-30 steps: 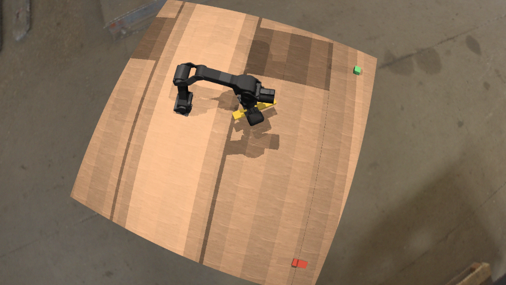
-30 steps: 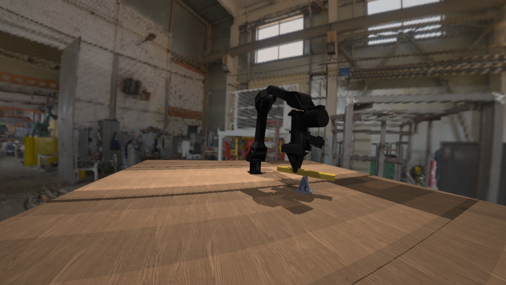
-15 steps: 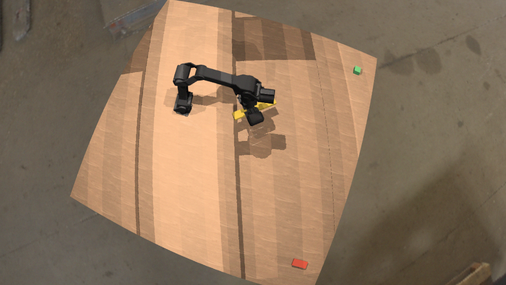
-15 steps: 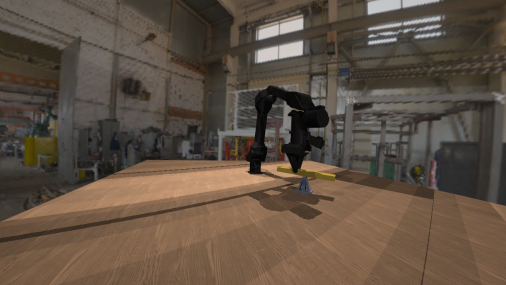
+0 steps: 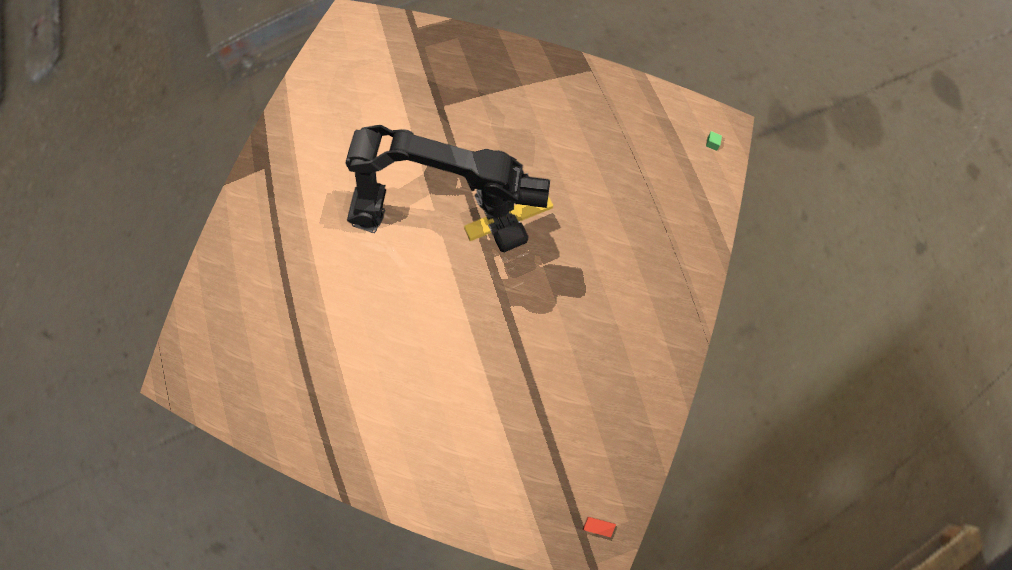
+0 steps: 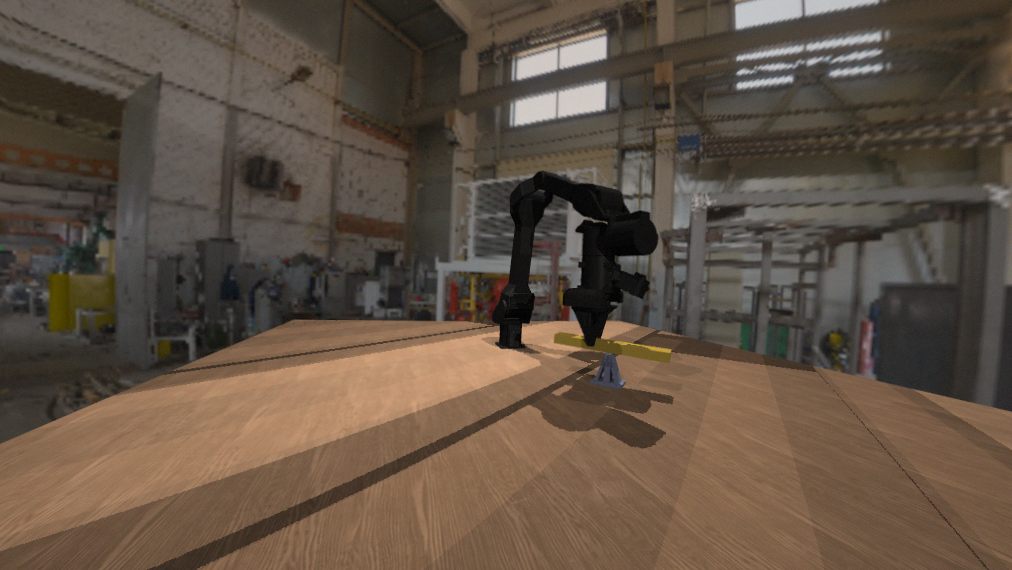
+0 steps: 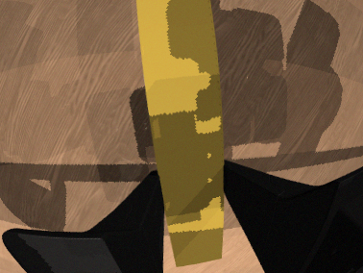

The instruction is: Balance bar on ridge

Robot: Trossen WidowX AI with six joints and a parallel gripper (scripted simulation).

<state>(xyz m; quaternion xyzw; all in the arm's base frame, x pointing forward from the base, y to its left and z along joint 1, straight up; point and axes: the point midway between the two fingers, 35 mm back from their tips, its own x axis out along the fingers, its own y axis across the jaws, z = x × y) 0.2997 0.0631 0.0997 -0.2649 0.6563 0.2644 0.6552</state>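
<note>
My gripper tip is 20 mm to the right of the yellow bar and 20 mm short of it. Also, from my gripper tip: flat red block 560 mm to the right, 440 mm ahead, 60 mm below; green cube 440 mm to the left, 440 mm ahead, 50 mm below.
</note>
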